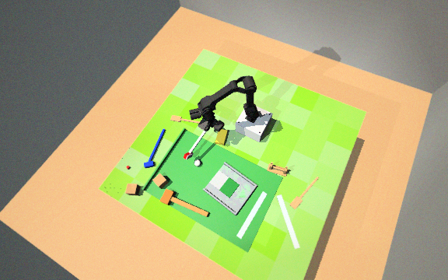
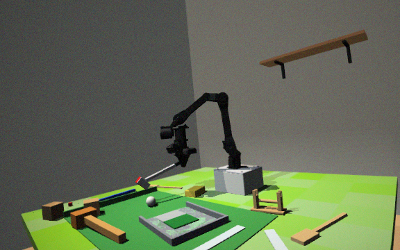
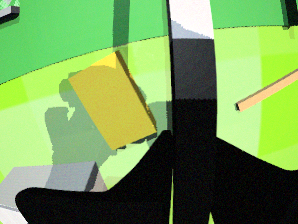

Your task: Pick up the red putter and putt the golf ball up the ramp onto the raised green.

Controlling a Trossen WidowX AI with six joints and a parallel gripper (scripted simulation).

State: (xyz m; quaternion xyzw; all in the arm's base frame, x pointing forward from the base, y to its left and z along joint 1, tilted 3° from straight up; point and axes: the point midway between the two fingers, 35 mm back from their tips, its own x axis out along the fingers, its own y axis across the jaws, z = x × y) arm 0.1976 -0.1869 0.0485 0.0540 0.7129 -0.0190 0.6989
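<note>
Right now the yellow block is 120 mm below my gripper tip, 60 mm to the left of it and 10 mm behind it. Round my gripper tip: red putter (120 mm ahead, 10 mm to the right); then blue putter (280 mm to the right, 280 mm ahead, 120 mm below); then white golf ball (220 mm ahead, 110 mm below, 30 mm to the left).
</note>
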